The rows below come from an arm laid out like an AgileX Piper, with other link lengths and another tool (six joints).
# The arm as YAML. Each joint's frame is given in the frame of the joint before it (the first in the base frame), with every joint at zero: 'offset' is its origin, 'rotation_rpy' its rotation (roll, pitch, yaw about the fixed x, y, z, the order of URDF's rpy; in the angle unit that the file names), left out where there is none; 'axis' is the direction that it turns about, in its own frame. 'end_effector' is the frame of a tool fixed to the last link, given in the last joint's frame.
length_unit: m
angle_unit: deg
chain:
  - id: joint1
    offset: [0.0, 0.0, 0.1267]
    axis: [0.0, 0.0, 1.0]
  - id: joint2
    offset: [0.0, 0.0, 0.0]
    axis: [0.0, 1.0, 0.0]
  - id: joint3
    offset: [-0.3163, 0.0, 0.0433]
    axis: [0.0, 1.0, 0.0]
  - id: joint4
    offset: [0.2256, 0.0, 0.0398]
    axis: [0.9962, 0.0, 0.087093]
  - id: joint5
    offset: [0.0, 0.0, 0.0]
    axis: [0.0, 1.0, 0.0]
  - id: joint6
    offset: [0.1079, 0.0, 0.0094]
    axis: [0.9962, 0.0, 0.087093]
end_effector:
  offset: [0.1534, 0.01, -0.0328]
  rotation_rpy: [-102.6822, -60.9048, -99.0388]
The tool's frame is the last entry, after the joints.
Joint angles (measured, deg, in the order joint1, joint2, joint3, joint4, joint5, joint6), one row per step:
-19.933 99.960 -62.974 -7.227 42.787 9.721
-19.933 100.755 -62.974 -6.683 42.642 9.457
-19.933 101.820 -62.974 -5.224 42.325 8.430
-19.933 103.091 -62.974 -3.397 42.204 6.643
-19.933 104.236 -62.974 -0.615 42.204 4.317
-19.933 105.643 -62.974 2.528 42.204 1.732
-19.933 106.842 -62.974 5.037 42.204 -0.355
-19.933 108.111 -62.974 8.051 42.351 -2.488
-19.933 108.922 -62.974 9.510 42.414 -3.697
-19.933 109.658 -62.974 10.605 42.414 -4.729
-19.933 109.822 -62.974 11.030 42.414 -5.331
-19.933 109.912 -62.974 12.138 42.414 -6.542
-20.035 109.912 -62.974 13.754 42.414 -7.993
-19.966 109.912 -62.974 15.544 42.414 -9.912
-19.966 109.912 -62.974 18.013 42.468 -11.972
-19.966 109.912 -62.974 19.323 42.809 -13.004
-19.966 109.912 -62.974 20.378 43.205 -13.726
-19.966 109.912 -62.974 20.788 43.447 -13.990
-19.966 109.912 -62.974 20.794 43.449 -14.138
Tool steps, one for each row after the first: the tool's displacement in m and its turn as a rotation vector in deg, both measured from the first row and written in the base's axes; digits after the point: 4 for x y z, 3 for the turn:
0.0003 0.0018 -0.0045 0.606 0.496 -0.023
0.0017 0.0062 -0.0106 1.809 0.935 0.199
0.0021 0.0116 -0.0178 3.261 1.735 0.908
0.0030 0.0200 -0.0241 5.329 2.261 1.575
0.0041 0.0295 -0.0314 7.698 2.863 2.242
0.0049 0.0371 -0.0374 9.598 3.347 2.759
0.0059 0.0465 -0.0433 11.934 3.794 2.987
0.0061 0.0510 -0.0471 13.093 4.167 3.238
0.0061 0.0543 -0.0507 13.962 4.514 3.525
0.0063 0.0553 -0.0514 14.216 4.541 3.845
0.0075 0.0580 -0.0514 14.814 4.273 4.359
0.0095 0.0616 -0.0505 15.687 3.712 4.708
0.0120 0.0662 -0.0495 16.568 3.094 5.581
0.0155 0.0724 -0.0479 17.903 2.210 6.113
0.0162 0.0764 -0.0468 18.791 1.975 6.371
0.0165 0.0800 -0.0458 19.598 1.869 6.492
0.0162 0.0816 -0.0453 19.967 1.895 6.535
0.0162 0.0816 -0.0453 19.941 1.892 6.678

